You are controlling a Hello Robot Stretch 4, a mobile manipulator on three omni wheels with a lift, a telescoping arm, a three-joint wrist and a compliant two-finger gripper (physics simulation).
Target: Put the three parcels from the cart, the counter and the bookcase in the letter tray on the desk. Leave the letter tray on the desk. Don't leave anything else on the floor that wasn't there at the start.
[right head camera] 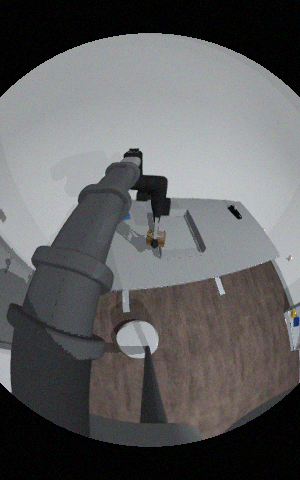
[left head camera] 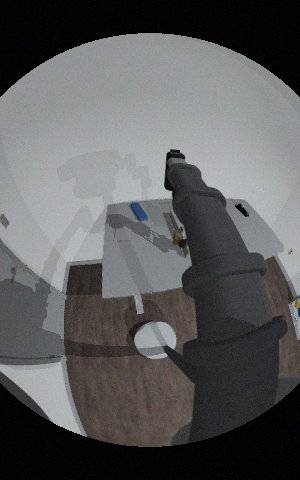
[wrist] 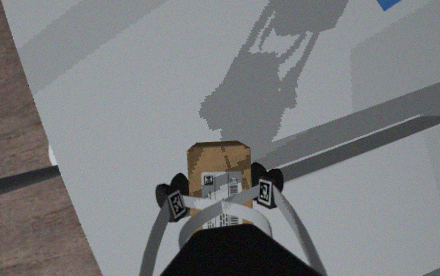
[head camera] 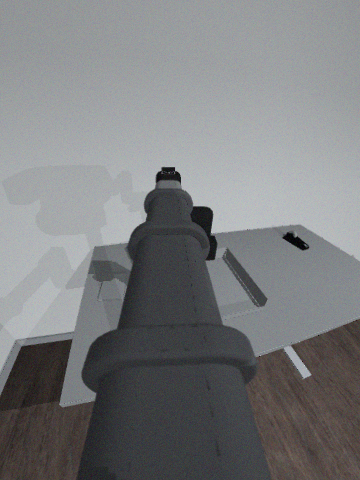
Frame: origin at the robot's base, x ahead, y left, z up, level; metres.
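Where they show: gripper, between the fingertips: point(right head camera: 154, 240) point(left head camera: 180, 240) point(wrist: 219, 183); robot's base, origin of its link: point(right head camera: 138, 338) point(left head camera: 154, 338).
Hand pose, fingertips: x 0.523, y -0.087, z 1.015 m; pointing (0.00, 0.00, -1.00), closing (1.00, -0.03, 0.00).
Note:
Things, the pixels of their top centre, and the offset from my fingertips. Level surfaces: height alone.
- brown parcel, centre of its top: point(wrist: 221, 202) point(right head camera: 155, 233) point(left head camera: 183, 233) 0.001 m back, 0.004 m right, 0.051 m up
- desk, height of its surface: 0.093 m down
- grey letter tray, centre of its top: point(wrist: 360, 266) point(head camera: 218, 272) point(right head camera: 176, 225) 0.147 m ahead, 0.132 m right, 0.023 m down
- blue block, centre of its top: point(left head camera: 137, 209) 0.347 m ahead, 0.252 m left, 0.063 m down
- small black object, centre of its top: point(head camera: 299, 233) point(right head camera: 237, 207) point(left head camera: 244, 205) 0.480 m ahead, 0.746 m right, 0.023 m down
The gripper point(wrist: 220, 189) point(right head camera: 156, 240) is shut on a brown parcel point(wrist: 215, 157) point(left head camera: 178, 236) with a white label. It holds the parcel above the desk point(head camera: 320, 280) point(left head camera: 145, 270) point(right head camera: 240, 250) point(wrist: 125, 125), by the left wall of the letter tray. The grey letter tray point(head camera: 245, 277) point(right head camera: 195, 230) point(wrist: 350, 150) lies on the desk. The arm hides part of the tray in the head camera view. The parcel's height over the desk is hard to tell. The other two parcels cannot be made out.
A blue block point(left head camera: 139, 211) point(wrist: 389, 4) lies left of the tray, and a small black object point(head camera: 296, 240) point(right head camera: 234, 211) lies to its right. A white round object point(left head camera: 155, 340) point(right head camera: 130, 335) stands on the floor before the desk. Yellow and blue items show at the far right edge.

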